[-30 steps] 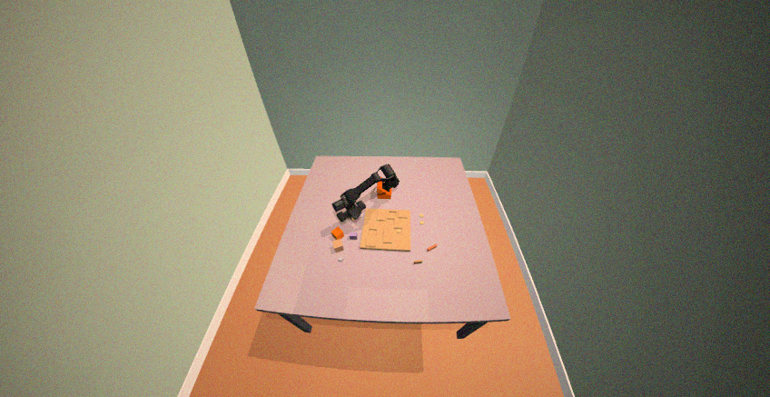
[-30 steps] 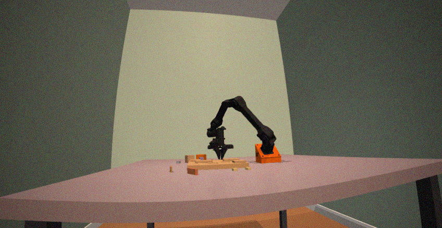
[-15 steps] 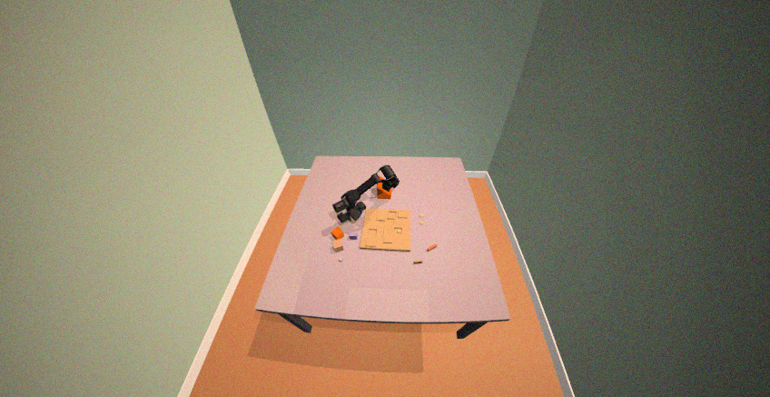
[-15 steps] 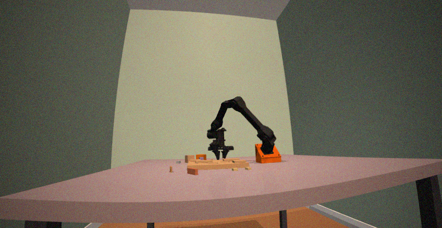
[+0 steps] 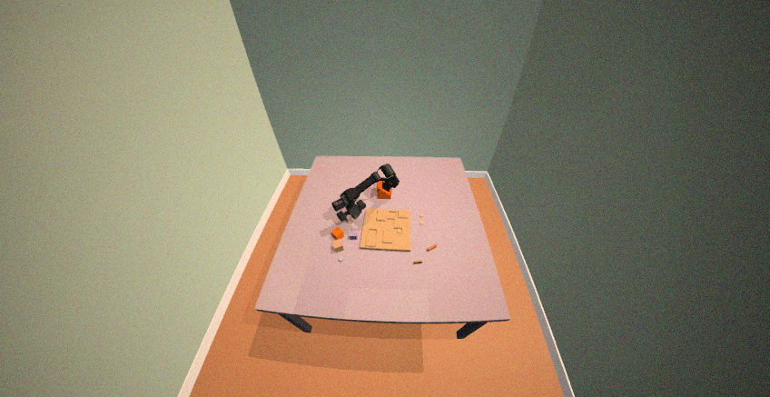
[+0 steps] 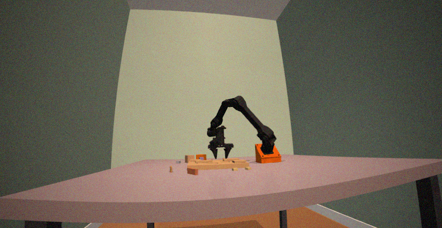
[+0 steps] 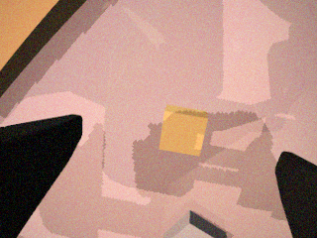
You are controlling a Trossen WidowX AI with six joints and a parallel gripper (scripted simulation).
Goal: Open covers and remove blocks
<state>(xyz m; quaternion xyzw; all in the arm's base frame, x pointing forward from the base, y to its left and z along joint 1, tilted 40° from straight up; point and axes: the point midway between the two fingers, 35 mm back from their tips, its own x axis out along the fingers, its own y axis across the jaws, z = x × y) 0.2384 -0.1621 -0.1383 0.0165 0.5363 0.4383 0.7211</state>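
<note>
Now: gripper tip 40 mm past the grey block, 60 mm to the left of it and 20 mm above it. Also, from my gripper tip: tan cube: 210 mm ahead, 70 mm to the right; purple piece: 130 mm ahead, 10 mm to the left; orange block: 120 mm ahead, 80 mm to the right, 10 mm above.
</note>
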